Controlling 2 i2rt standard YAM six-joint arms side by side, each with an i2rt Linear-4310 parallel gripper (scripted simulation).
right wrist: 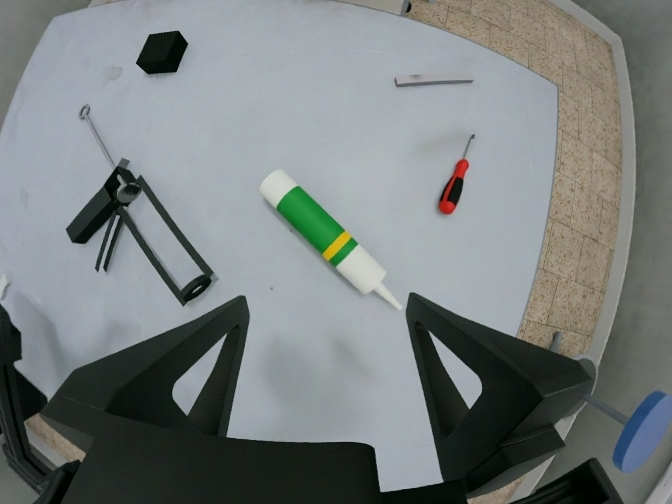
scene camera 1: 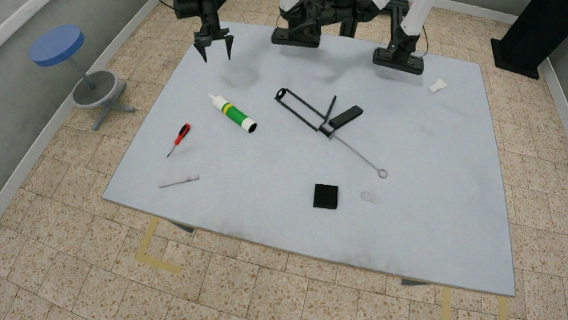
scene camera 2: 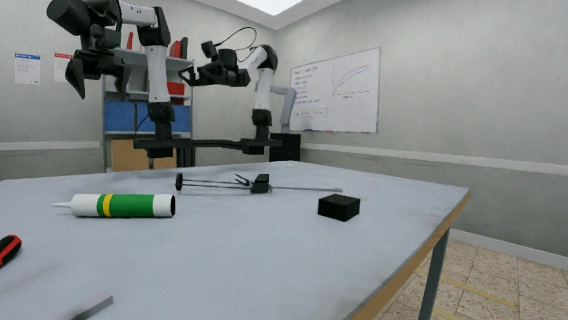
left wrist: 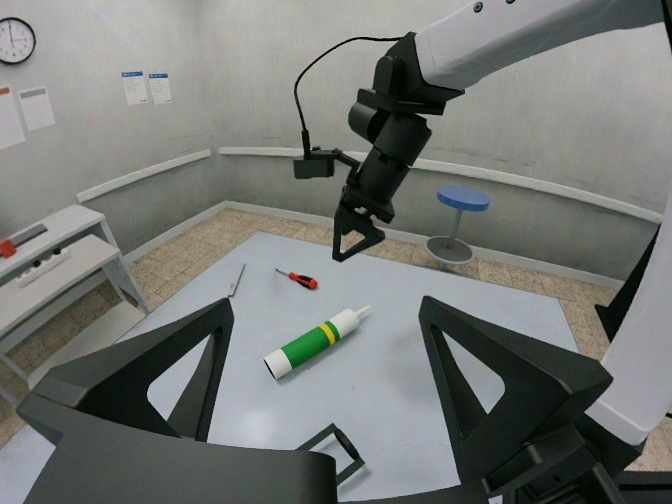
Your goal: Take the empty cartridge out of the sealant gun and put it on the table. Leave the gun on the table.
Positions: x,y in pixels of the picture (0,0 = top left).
Scene:
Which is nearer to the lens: the black sealant gun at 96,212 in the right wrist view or the thin grey tool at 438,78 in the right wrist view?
The thin grey tool.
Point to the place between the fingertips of the left gripper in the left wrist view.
326,308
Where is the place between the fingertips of the right gripper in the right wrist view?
At 327,305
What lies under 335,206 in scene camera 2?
A black block.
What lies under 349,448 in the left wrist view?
A black sealant gun.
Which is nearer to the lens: the black block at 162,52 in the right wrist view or the thin grey tool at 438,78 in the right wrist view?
The thin grey tool.

